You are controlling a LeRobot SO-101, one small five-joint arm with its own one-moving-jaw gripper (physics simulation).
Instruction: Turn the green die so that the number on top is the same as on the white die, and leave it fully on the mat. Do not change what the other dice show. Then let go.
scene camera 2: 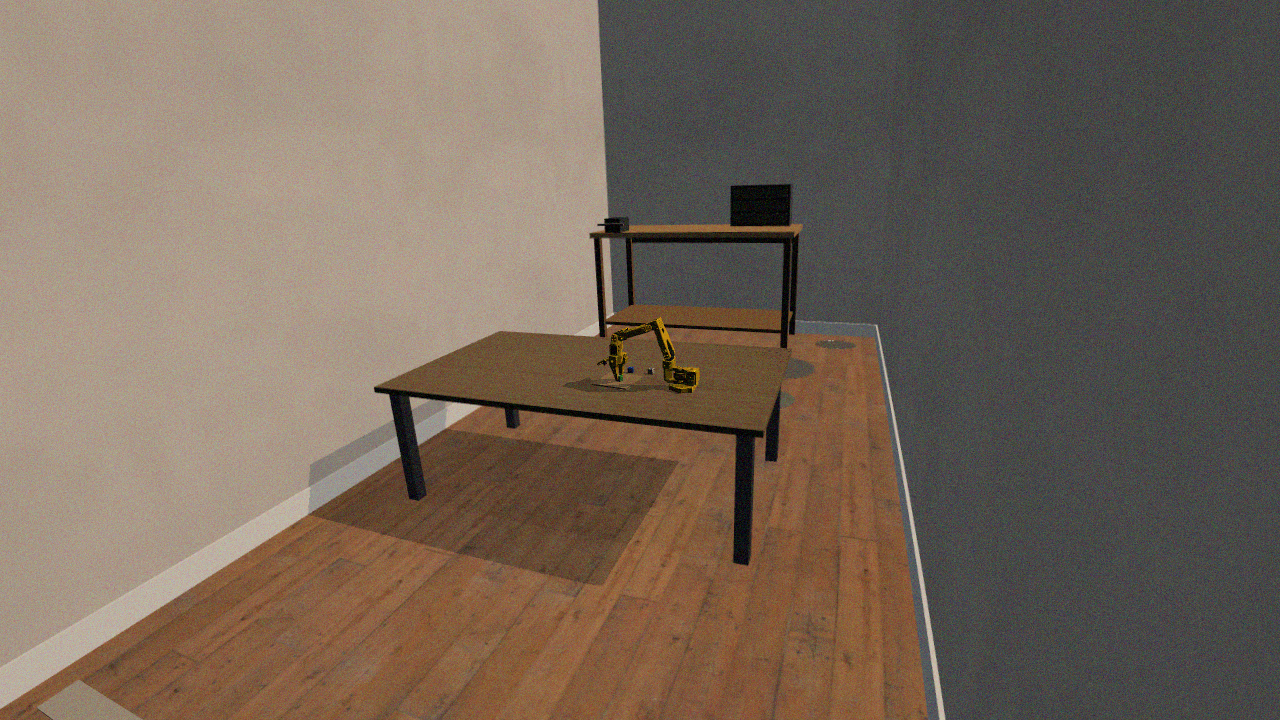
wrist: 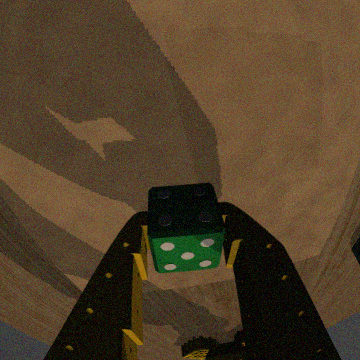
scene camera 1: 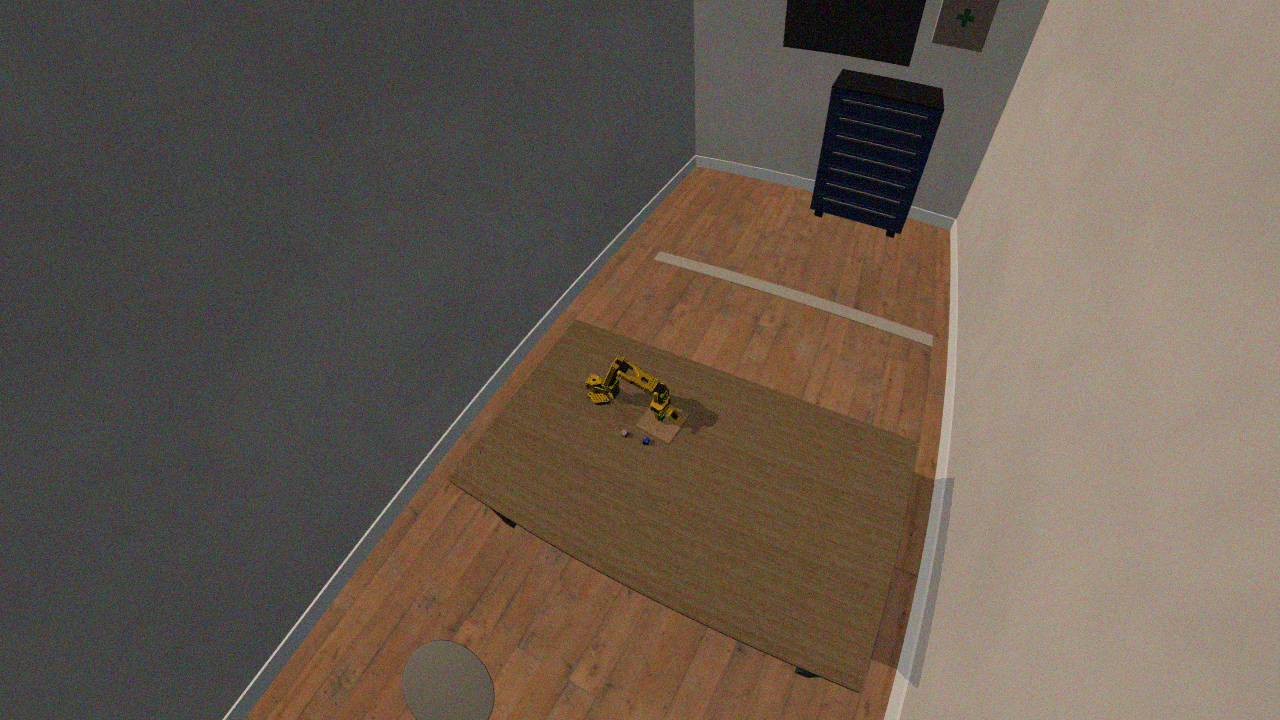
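Pixels of known places: hand at its tool point: (scene camera 2: pixel 617 379) (wrist: pixel 151 224) (scene camera 1: pixel 663 415); arm's base at its link origin: (scene camera 2: pixel 678 387) (wrist: pixel 224 335) (scene camera 1: pixel 607 395).
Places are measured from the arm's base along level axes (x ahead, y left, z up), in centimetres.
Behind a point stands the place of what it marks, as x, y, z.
My gripper (scene camera 1: pixel 660 415) (scene camera 2: pixel 618 377) @(22.9, 0.4, 1.3) (wrist: pixel 184 212) @(22.9, 0.4, 1.3) is shut on the green die (wrist: pixel 187 245) @(23.1, -0.6, 2.4), its two jaws pressing on the die's sides. In the wrist view the die's lit green face shows five pips and its dark, shaded face shows four. The die is over the light brown square mat (scene camera 1: pixel 664 433) @(26.5, -5.6, 0.4) (wrist: pixel 270 165) @(23.3, -3.7, 0.4), low down; whether it touches the mat I cannot tell. The white die (scene camera 1: pixel 624 433) @(14.5, -12.4, 2.0) (scene camera 2: pixel 650 370) @(14.1, -10.9, 1.6) stands on the table beside the mat. Its number is too small to read. The die faces against the jaws are hidden.
A blue die (scene camera 1: pixel 646 440) @(22.6, -11.5, 2.0) (scene camera 2: pixel 630 369) @(21.9, -10.3, 1.5) sits on the table near the mat's edge, beside the white die. The arm's base (scene camera 1: pixel 599 390) @(-1.5, -2.0, 4.8) (scene camera 2: pixel 682 378) @(-2.1, 2.1, 4.2) stands on the brown wooden table (scene camera 1: pixel 716 528) @(56.3, -29.2, 0.0) (scene camera 2: pixel 501 371) @(73.0, 0.0, 0.0). The arm's shadow falls across the mat.
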